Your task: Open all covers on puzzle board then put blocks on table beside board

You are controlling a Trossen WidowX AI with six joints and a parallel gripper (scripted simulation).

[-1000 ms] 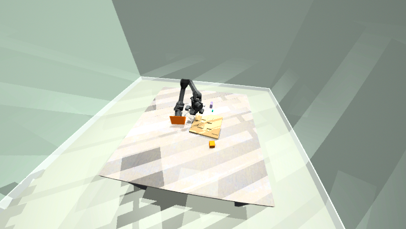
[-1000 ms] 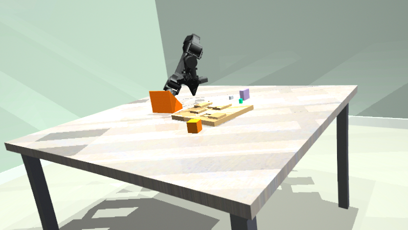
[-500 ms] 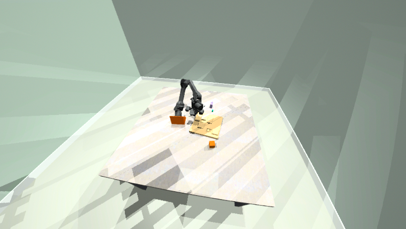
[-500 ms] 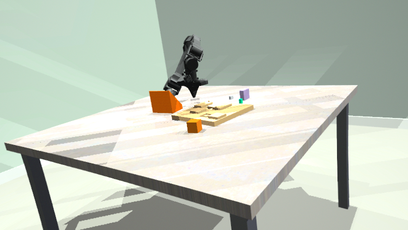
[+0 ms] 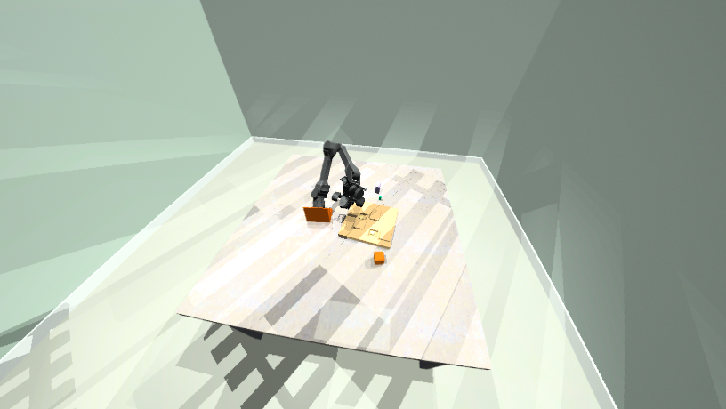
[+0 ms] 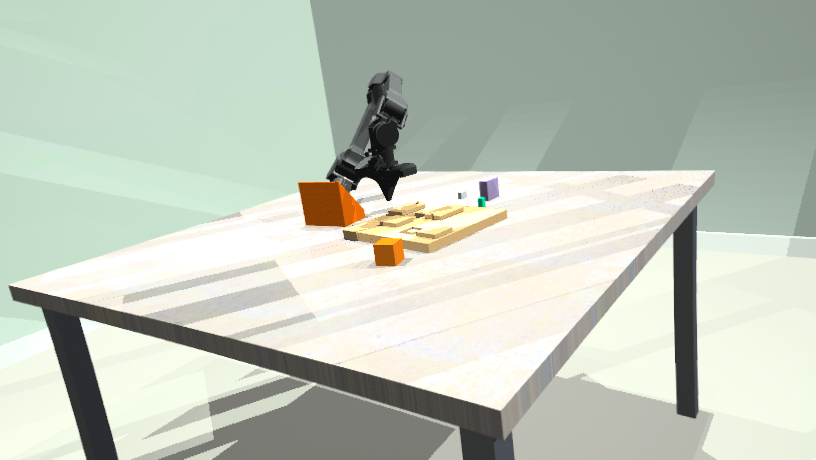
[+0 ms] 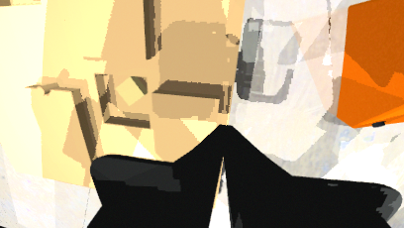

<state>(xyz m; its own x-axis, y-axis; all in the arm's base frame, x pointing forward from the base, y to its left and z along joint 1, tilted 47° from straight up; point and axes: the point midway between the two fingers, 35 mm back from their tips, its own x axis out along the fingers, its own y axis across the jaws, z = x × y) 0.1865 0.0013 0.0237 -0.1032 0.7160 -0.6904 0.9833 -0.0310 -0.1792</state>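
My gripper tip is 18 cm short of the green block, 18 cm to the right of it and 4 cm above it. Round my gripper tip: grey block: 7 cm ahead, 26 cm to the left, 5 cm below; then purple block: 16 cm ahead, 27 cm to the left, 3 cm below; then orange cube: 21 cm ahead, 28 cm to the right, 3 cm below.
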